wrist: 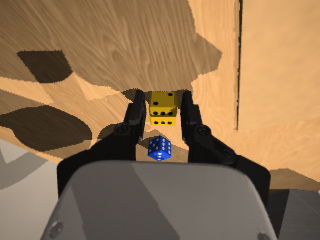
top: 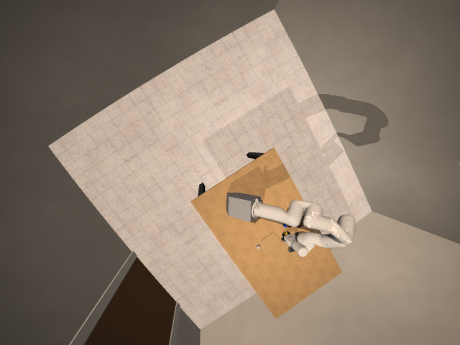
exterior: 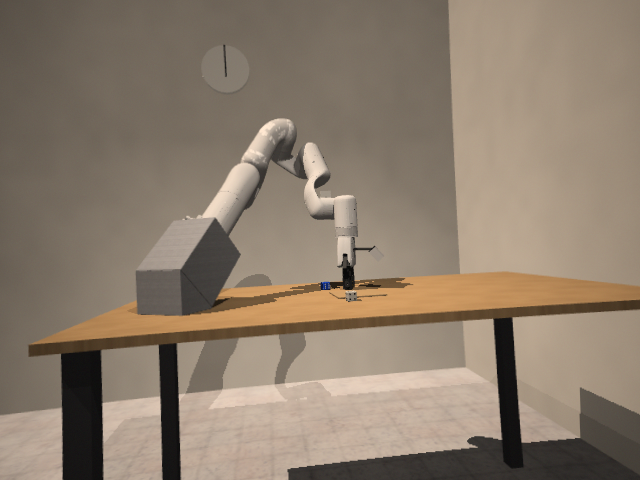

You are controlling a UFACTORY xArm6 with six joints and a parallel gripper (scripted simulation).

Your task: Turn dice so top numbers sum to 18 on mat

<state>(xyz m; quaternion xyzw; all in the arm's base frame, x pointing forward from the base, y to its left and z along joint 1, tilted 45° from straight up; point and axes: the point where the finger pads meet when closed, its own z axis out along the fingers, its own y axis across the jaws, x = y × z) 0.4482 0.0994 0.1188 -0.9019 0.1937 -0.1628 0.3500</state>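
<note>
The yellow die lies 1 cm below my hand. Also, from my hand: white die 26 cm to the right, 2 cm behind, 1 cm below; blue die 8 cm behind, 3 cm to the left, 1 cm below; tan mat 14 cm to the right, 2 cm below, 1 cm ahead.
</note>
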